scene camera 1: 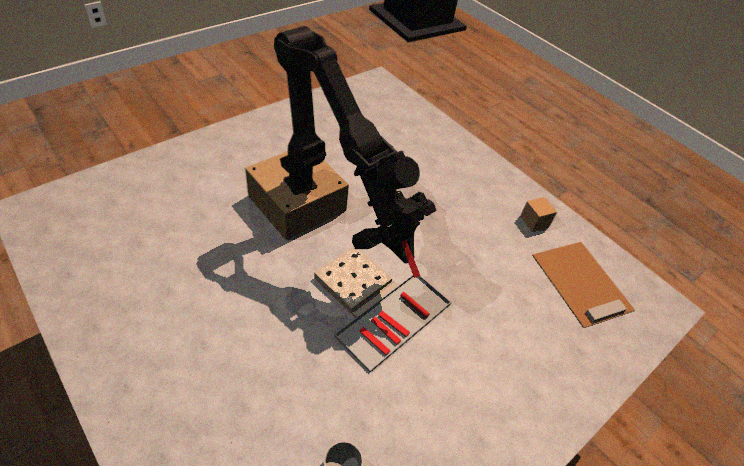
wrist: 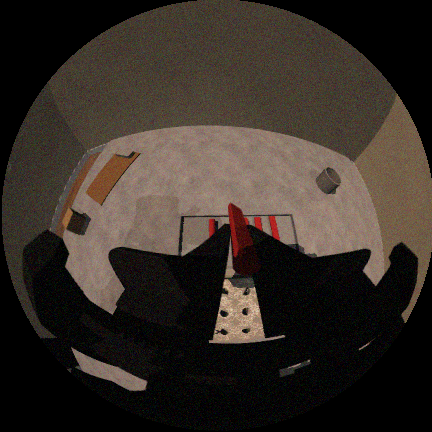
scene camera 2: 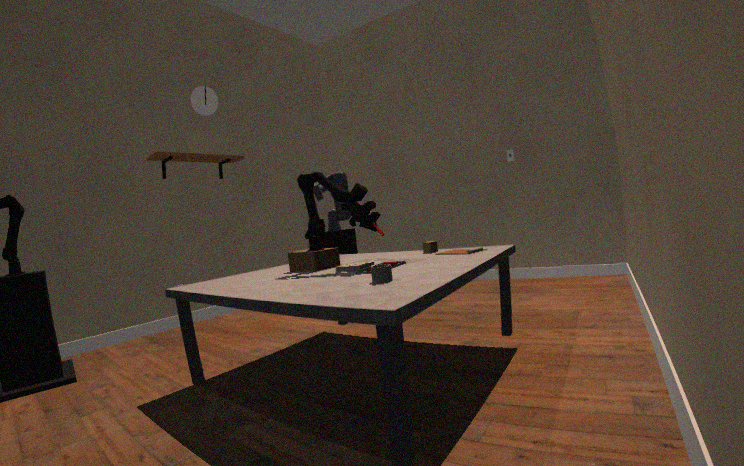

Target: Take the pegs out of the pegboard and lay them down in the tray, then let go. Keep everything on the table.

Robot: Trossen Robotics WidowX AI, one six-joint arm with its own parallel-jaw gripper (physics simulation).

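Pixels of known places: gripper, fingertip midpoint: (scene camera 1: 409, 261) (wrist: 236, 229) (scene camera 2: 377, 230); arm's base, origin of the base link: (scene camera 1: 300, 183) (scene camera 2: 315, 249).
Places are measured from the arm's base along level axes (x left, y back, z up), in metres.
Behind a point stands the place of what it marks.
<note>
My gripper (scene camera 1: 408, 254) @[x 0.067, y -0.371, z 0.069 m] (scene camera 2: 376, 225) @[x 0.067, y -0.371, z 0.069 m] (wrist: 236, 229) @[x 0.067, y -0.371, z 0.069 m] is shut on a red peg (scene camera 1: 414, 267) @[x 0.069, y -0.387, z 0.065 m] (scene camera 2: 380, 231) @[x 0.068, y -0.388, z 0.064 m] (wrist: 240, 227) @[x 0.066, y -0.368, z 0.084 m], which slants down and outward from the fingertips. In scene camera 1 the peg's lower end shows over the back corner of the tray (scene camera 1: 433, 298) @[x 0.152, y -0.395, z -0.096 m] (wrist: 196, 234) @[x 0.133, y -0.393, z -0.096 m]; scene camera 2 shows it raised above the table. Several red pegs lie flat in the tray: one peg (scene camera 1: 414, 305) @[x 0.094, y -0.395, z -0.084 m] (wrist: 212, 226) @[x 0.102, y -0.414, z -0.082 m] lies apart, the others (scene camera 1: 394, 323) @[x 0.028, y -0.413, z -0.087 m] (scene camera 1: 375, 341) @[x -0.033, y -0.431, z -0.086 m] (wrist: 274, 227) @[x -0.031, y -0.438, z -0.087 m] close together. The pegboard (scene camera 1: 345, 278) @[x -0.013, y -0.262, z -0.074 m] (wrist: 235, 300) @[x 0.031, y -0.281, z -0.074 m] lies beside the tray, with dark holes and no red peg visible in it.
A wooden block (scene camera 1: 539, 214) @[x 0.533, y -0.337, z -0.038 m] (scene camera 2: 429, 246) @[x 0.528, y -0.336, z -0.061 m] (wrist: 77, 221) @[x 0.530, y -0.324, z -0.071 m] and a brown clipboard (scene camera 1: 576, 279) @[x 0.516, y -0.522, z -0.095 m] (wrist: 112, 177) @[x 0.483, y -0.511, z -0.095 m] lie off to one side. A grey cup (scene camera 1: 343, 455) @[x -0.211, y -0.605, z -0.091 m] (scene camera 2: 381, 273) @[x -0.252, y -0.648, z -0.065 m] (wrist: 327, 181) @[x -0.201, y -0.600, z -0.056 m] stands beyond the tray. The arm stands on a wooden box (scene camera 1: 274, 178) @[x -0.052, y 0.042, z 0.001 m] (scene camera 2: 314, 259) @[x -0.078, y -0.078, z -0.038 m] behind the pegboard.
</note>
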